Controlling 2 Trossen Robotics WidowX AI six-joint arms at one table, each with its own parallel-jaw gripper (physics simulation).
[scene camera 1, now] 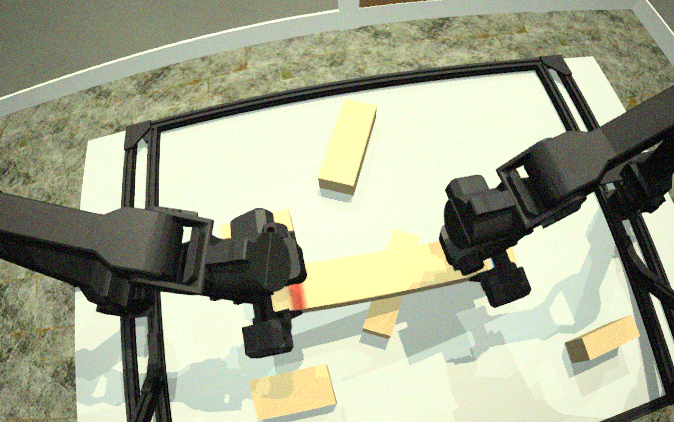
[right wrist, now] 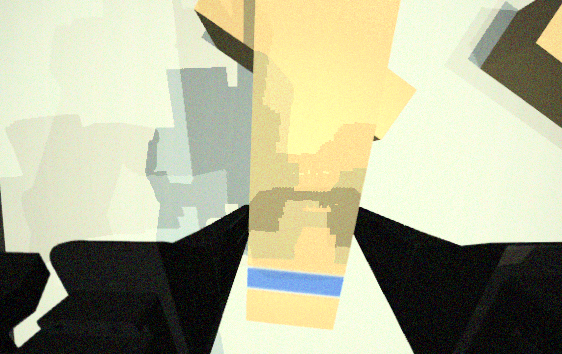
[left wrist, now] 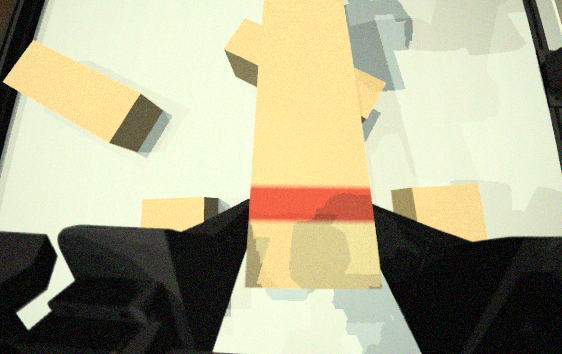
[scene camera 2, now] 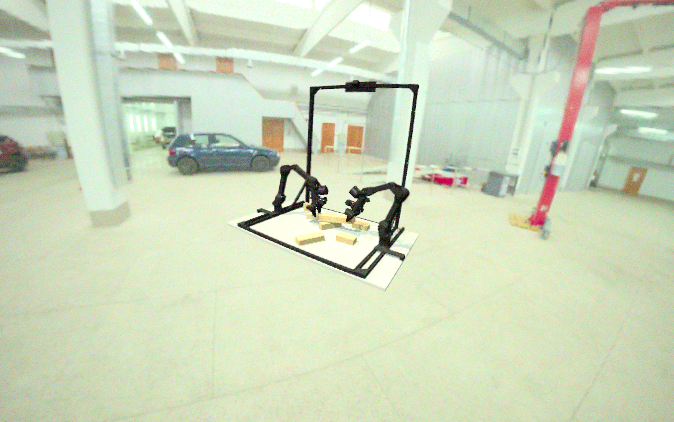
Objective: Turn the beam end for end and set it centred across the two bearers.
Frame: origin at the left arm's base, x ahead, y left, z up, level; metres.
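Where they show: left gripper, fingertip midpoint: (scene camera 1: 295, 290) (left wrist: 306, 206) (scene camera 2: 348, 220); right gripper, fingertip midpoint: (right wrist: 299, 211) (scene camera 2: 317, 215); left arm's base at its link origin: (scene camera 1: 137, 299) (scene camera 2: 384, 244); right arm's base at its link origin: (scene camera 1: 621, 204) (scene camera 2: 278, 211).
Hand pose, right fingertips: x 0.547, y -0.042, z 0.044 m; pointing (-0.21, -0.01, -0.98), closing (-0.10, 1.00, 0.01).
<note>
Each offset is from my right fingertips to the top centre of the thing. "spot": to the spot under its first point.
The long pale wooden beam (scene camera 1: 365, 275) (scene camera 2: 333, 218) (left wrist: 307, 110) (right wrist: 325, 100) is held raised and roughly level between both grippers. My left gripper (scene camera 1: 296, 295) (left wrist: 306, 206) is shut on it at the red band, near the left end in scene camera 1. My right gripper (scene camera 1: 472, 267) (right wrist: 299, 211) is shut on it a little inward of the blue band @(spot: dx +0.047, dy +0.001, dz +0.007 m) (right wrist: 295, 282). A wooden block (scene camera 1: 382, 320) (left wrist: 370, 92) (right wrist: 400, 100) lies slantwise under the beam's middle; contact cannot be told. Several similar blocks lie around; which are the bearers is unclear.
In scene camera 1, a block @(dx -0.130, dy +0.264, dz -0.025 m) (scene camera 1: 347, 145) (left wrist: 75, 92) lies behind the beam, another @(dx -0.295, dy -0.146, dz -0.025 m) (scene camera 1: 295, 392) (left wrist: 450, 210) at the front left, a third @(dx +0.213, dy -0.184, dz +0.000 m) (scene camera 1: 610, 335) at the right. One more @(dx -0.313, dy +0.116, dz -0.025 m) (scene camera 1: 283, 218) (left wrist: 172, 212) is partly hidden by the left arm. A black frame (scene camera 1: 350, 88) borders the table.
</note>
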